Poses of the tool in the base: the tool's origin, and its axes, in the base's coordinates. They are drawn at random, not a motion.
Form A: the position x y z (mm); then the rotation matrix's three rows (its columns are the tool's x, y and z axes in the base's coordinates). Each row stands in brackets.
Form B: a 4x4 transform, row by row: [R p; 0 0 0 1], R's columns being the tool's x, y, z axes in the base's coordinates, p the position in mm. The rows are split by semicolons. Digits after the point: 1 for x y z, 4 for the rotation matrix.
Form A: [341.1, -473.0, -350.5], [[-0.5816, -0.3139, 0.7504], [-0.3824, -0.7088, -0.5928], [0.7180, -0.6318, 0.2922]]
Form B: -0.5816, -0.3139, 0.7504, 341.1; -0.3824, -0.7088, -0.5928, -473.0; 0.7180, -0.6318, 0.2922, -350.5; 0, 0, 0, 1
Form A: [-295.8, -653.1, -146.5], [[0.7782, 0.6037, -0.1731], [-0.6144, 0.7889, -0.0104], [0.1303, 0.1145, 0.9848]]
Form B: 0.7782, 0.6037, -0.1731, -295.8; -0.6144, 0.7889, -0.0104, -653.1; 0.1303, 0.1145, 0.9848, -146.5; 0, 0, 0, 1
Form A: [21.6, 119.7, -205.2], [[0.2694, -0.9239, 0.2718], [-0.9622, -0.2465, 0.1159], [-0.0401, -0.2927, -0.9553]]
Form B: 0.2694, -0.9239, 0.2718, 21.6; -0.9622, -0.2465, 0.1159, 119.7; -0.0401, -0.2927, -0.9553, -205.2; 0, 0, 0, 1
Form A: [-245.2, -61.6, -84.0], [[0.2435, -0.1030, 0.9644], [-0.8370, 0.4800, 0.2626], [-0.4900, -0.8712, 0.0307]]
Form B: 0.2435, -0.1030, 0.9644, -245.2; -0.8370, 0.4800, 0.2626, -61.6; -0.4900, -0.8712, 0.0307, -84.0; 0, 0, 0, 1
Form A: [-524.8, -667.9, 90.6], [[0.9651, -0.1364, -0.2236], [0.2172, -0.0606, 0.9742], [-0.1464, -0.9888, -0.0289]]
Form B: 0.9651, -0.1364, -0.2236, -524.8; 0.2172, -0.0606, 0.9742, -667.9; -0.1464, -0.9888, -0.0289, 90.6; 0, 0, 0, 1
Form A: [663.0, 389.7, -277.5], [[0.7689, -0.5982, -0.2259], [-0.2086, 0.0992, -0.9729], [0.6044, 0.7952, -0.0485]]
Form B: 0.7689, -0.5982, -0.2259, 663.0; -0.2086, 0.0992, -0.9729, 389.7; 0.6044, 0.7952, -0.0485, -277.5; 0, 0, 0, 1
